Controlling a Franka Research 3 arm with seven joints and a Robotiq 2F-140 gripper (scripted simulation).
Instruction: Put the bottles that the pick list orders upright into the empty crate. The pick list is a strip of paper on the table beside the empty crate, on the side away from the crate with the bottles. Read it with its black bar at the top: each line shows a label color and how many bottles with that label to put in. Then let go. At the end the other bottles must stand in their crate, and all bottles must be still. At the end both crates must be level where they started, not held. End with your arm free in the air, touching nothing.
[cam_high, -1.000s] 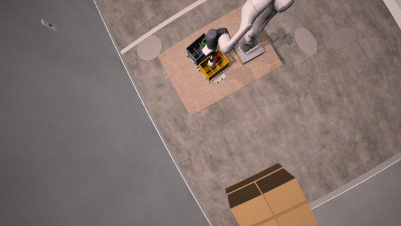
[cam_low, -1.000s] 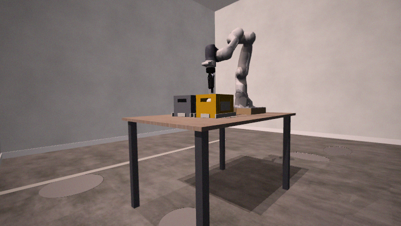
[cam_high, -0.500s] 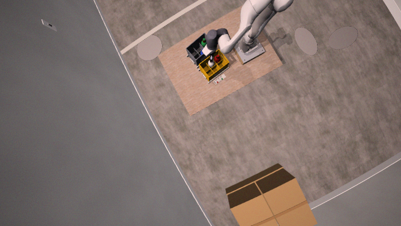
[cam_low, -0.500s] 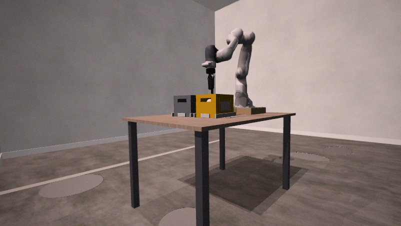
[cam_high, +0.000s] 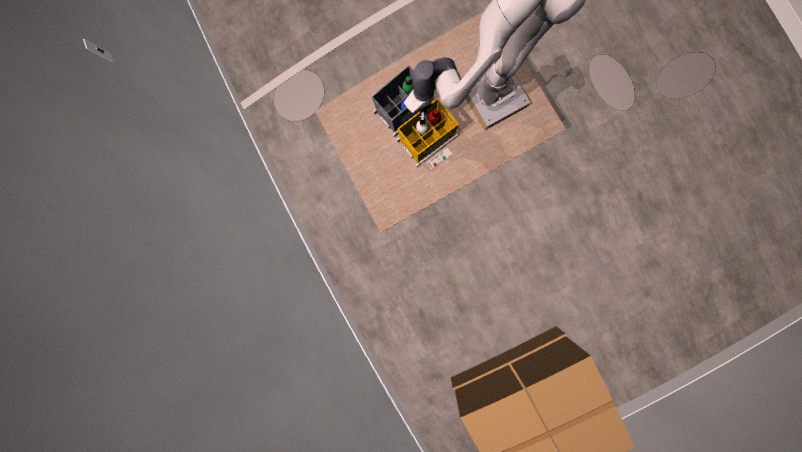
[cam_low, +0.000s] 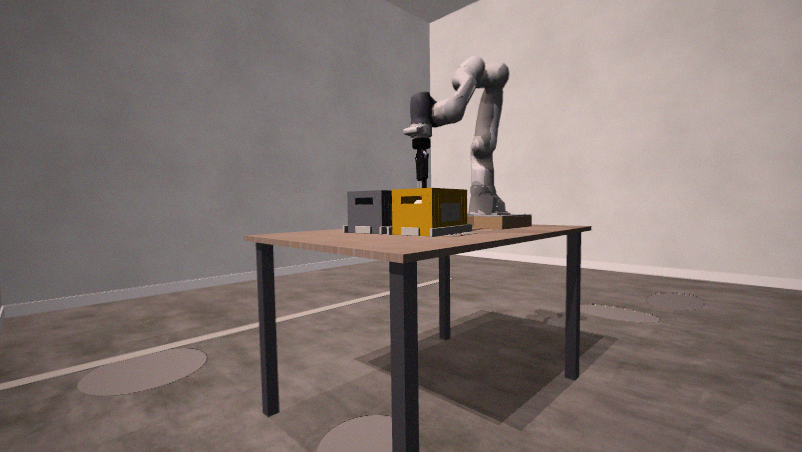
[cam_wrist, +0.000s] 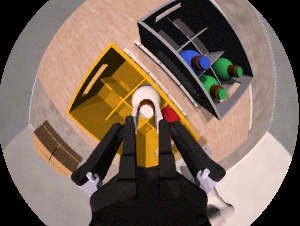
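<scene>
Right now my hand is 8 cm above the white bottle. Also, from my hand: blue bottle (15 cm to the right, 9 cm below, 4 cm ahead); then yellow crate (10 cm below, 4 cm to the left, 1 cm behind); then red bottle (9 cm below, 8 cm behind, 3 cm to the right).
</scene>
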